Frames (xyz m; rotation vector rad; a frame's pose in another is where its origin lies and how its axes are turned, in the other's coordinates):
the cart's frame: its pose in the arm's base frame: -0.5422 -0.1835 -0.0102 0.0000 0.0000 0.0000
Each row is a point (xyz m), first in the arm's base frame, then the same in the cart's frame.
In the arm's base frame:
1: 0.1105 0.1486 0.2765
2: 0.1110 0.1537 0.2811
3: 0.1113 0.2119 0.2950
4: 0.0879 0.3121 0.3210
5: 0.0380 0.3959 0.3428
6: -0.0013 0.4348 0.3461
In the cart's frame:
1: 0.6527 0.3321 0.2867
2: 0.6532 0.3372 0.2913
3: 0.6535 0.3954 0.3052
4: 0.6301 0.4956 0.3312
5: 0.5802 0.5794 0.3530
6: 0.5409 0.6183 0.3563

